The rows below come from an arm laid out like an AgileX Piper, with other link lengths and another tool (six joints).
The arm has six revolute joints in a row. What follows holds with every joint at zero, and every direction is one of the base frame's. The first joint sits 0.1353 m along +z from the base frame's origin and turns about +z. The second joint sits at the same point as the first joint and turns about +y. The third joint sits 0.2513 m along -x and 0.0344 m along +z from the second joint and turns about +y. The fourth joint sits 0.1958 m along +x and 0.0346 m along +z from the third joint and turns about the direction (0.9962, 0, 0.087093). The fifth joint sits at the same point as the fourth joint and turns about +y. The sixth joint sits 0.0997 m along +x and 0.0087 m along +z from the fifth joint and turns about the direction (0.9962, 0, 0.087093). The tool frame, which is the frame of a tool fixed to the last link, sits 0.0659 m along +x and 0.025 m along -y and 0.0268 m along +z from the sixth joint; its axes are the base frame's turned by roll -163.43, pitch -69.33 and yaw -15.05 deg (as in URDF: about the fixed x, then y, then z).
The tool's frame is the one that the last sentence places.
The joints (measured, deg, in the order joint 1, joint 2, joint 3, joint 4, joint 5, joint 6), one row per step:
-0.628, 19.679, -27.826, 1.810, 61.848, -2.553
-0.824, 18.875, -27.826, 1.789, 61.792, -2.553
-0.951, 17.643, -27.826, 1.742, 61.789, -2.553
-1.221, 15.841, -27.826, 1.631, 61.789, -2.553
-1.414, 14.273, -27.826, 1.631, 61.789, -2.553
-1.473, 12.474, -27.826, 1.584, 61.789, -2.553
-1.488, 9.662, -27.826, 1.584, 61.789, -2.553
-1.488, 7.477, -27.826, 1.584, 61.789, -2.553
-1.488, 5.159, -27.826, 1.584, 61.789, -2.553
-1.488, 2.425, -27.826, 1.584, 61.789, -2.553
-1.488, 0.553, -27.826, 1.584, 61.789, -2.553
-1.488, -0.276, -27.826, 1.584, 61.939, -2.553
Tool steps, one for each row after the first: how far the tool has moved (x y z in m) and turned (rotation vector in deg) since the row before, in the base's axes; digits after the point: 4 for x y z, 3 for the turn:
-0.0009, -0.0004, 0.0014, -0.031, -0.860, -0.203
-0.0015, -0.0003, 0.0020, -0.065, -1.234, -0.139
-0.0024, -0.0006, 0.0028, -0.141, -1.800, -0.301
-0.0021, -0.0002, 0.0024, -0.036, -1.568, -0.193
-0.0024, -0.0001, 0.0026, -0.090, -1.797, -0.075
-0.0039, 0.0001, 0.0040, -0.073, -2.811, -0.015
-0.0032, 0.0001, 0.0029, -0.057, -2.184, 0.000
-0.0035, 0.0001, 0.0030, -0.060, -2.317, 0.000
-0.0043, 0.0001, 0.0033, -0.071, -2.733, 0.000
-0.0030, 0.0001, 0.0022, -0.049, -1.871, 0.000
-0.0015, 0.0000, 0.0005, -0.020, -0.679, 0.003

